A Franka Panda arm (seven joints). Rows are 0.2 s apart.
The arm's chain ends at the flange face. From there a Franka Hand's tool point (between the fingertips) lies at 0.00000 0.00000 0.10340 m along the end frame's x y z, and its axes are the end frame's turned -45 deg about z.
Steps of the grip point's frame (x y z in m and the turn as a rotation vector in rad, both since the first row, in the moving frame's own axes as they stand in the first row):
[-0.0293, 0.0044, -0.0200, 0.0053, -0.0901, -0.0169]
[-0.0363, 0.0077, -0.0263, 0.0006, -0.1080, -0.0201]
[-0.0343, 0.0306, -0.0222, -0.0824, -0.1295, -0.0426]
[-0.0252, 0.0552, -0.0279, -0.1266, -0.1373, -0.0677]
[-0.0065, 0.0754, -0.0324, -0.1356, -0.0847, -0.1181]
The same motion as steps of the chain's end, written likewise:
[-0.0107, 0.0176, -0.0196, -0.0600, -0.0675, -0.0169]
[-0.0124, 0.0232, -0.0257, -0.0759, -0.0768, -0.0201]
[0.0005, 0.0304, -0.0210, -0.1498, -0.0333, -0.0426]
[0.0213, 0.0377, -0.0261, -0.1866, -0.0076, -0.0677]
[0.0441, 0.0421, -0.0311, -0.1558, 0.0360, -0.1181]

